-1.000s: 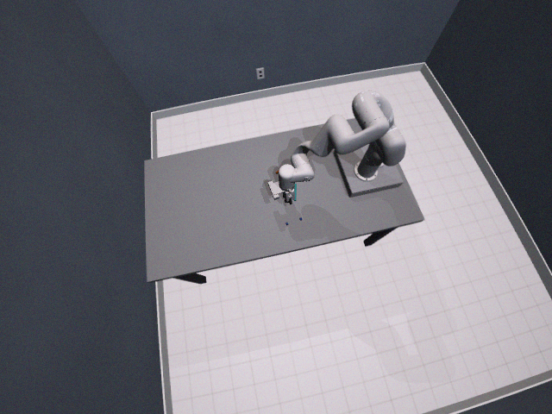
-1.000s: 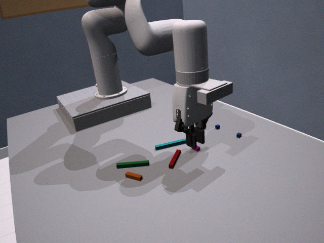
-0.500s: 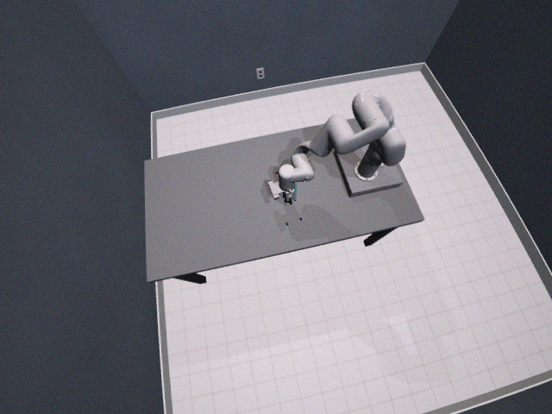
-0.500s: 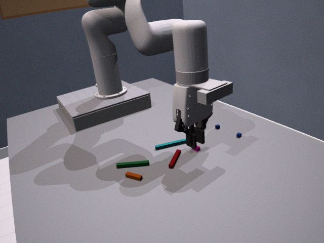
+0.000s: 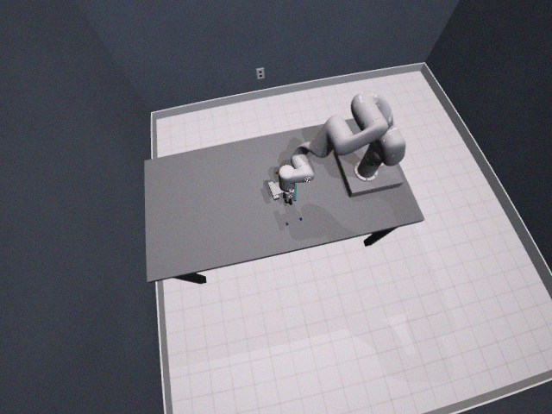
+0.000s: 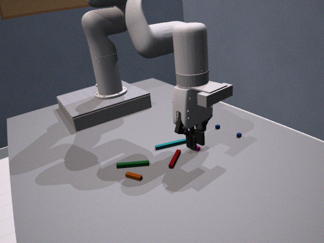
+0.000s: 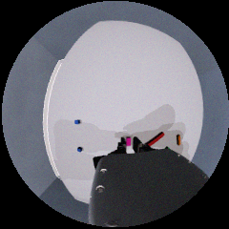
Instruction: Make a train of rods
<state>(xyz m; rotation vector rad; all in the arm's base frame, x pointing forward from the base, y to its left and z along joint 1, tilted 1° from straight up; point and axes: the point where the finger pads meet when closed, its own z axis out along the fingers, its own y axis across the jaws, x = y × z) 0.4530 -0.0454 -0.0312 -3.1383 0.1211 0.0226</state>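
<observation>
My gripper is now 2 cm above the magenta rod. Round my hand: green rod 7 cm behind, 15 cm to the right, 2 cm below; red rod 1 cm behind, 7 cm to the right, 2 cm below; turquoise rod 6 cm behind, 2 cm to the right, 2 cm below.
</observation>
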